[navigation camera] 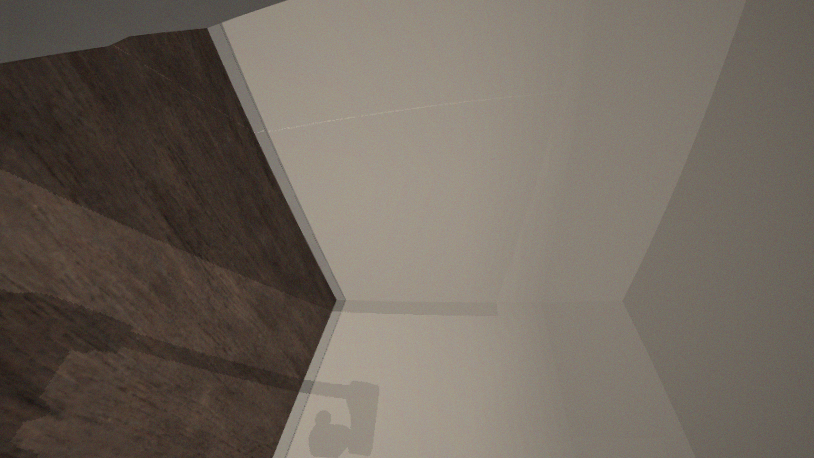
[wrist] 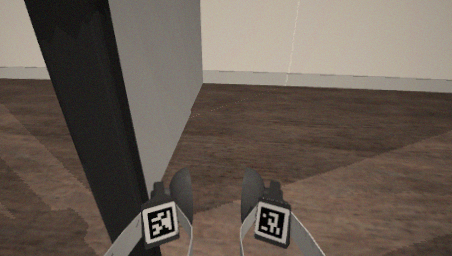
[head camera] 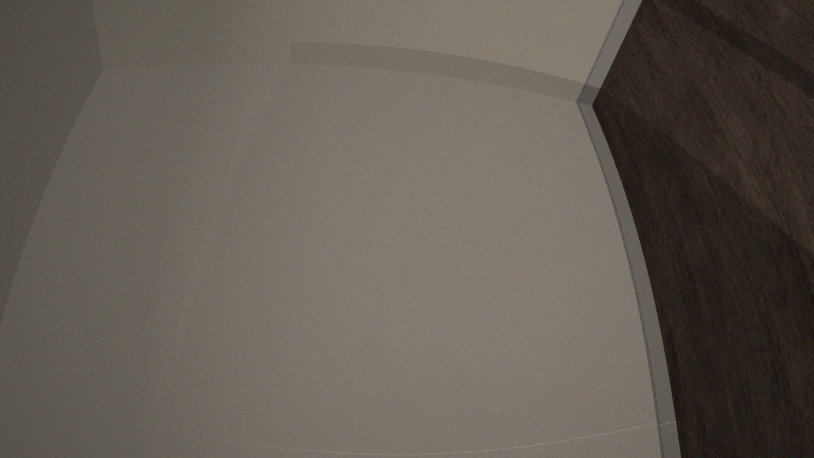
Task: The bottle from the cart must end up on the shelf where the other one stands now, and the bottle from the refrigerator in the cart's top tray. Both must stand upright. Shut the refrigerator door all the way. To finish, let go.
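Frame: origin at the robot's base, x back, y left, z down, level; centimetres.
Seen in the pictures: gripper, fingertip midpoint: (wrist: pixel 217 186).
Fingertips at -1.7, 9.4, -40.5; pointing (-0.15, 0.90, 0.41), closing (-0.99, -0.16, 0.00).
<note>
A point is followed by its place in that frame, as x, y, z.
My gripper (wrist: pixel 217 186) @(-1.7, 9.4, -40.4) is at the bottom of the wrist view. Its two dark fingertips stand apart with floor visible between them, so it is open and empty. A grey upright panel (wrist: pixel 160 65) @(6.0, 63.5, -36.4) stands left of centre in the wrist view, beyond the gripper. A grey surface (navigation camera: pixel 85 25) @(3.8, 72.1, -36.1) also crosses the top left corner of the navigation view. I cannot tell for sure whether either is part of the refrigerator. Neither bottle shows in these views, nor do the cart's top tray and the shelf.
A black post (wrist: pixel 85 100) runs down the left of the wrist view, in front of the panel. Pale walls (head camera: pixel 370 227) @(-146.2, 121.6, -108.0) (navigation camera: pixel 455 199) @(-127.1, 126.5, -116.6) (wrist: pixel 350 35) @(-105.4, 132.0, -34.2) meet the dark wood floor (head camera: pixel 740 227) @(-99.9, 71.8, -0.1) (navigation camera: pixel 142 199) @(-48.2, 64.2, -0.1) (wrist: pixel 325 130) @(-63.1, 78.4, 0.0) along a grey skirting. A robot-shaped shadow falls low on the wall in the navigation view.
</note>
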